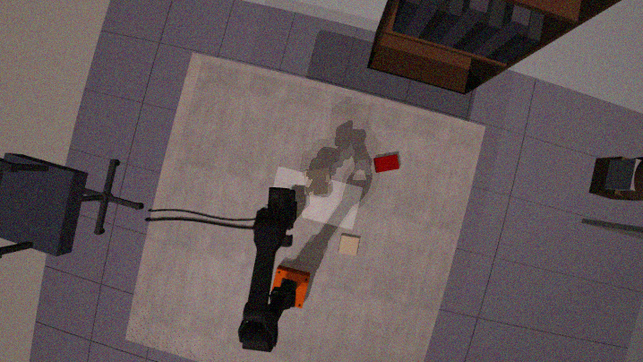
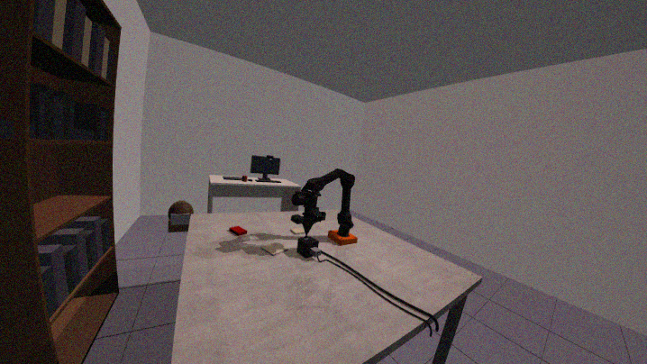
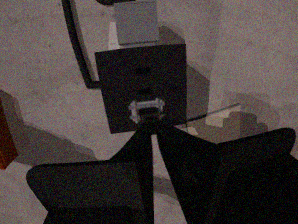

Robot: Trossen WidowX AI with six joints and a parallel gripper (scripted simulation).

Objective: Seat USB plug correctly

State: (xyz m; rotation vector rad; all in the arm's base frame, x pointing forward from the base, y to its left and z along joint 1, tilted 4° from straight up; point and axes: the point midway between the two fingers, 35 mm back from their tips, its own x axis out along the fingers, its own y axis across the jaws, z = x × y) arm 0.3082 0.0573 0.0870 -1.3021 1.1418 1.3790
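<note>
The USB plug is 2 cm below my gripper tip. Round my gripper tip: red block: 28 cm ahead, 33 cm to the right, 9 cm below.
</note>
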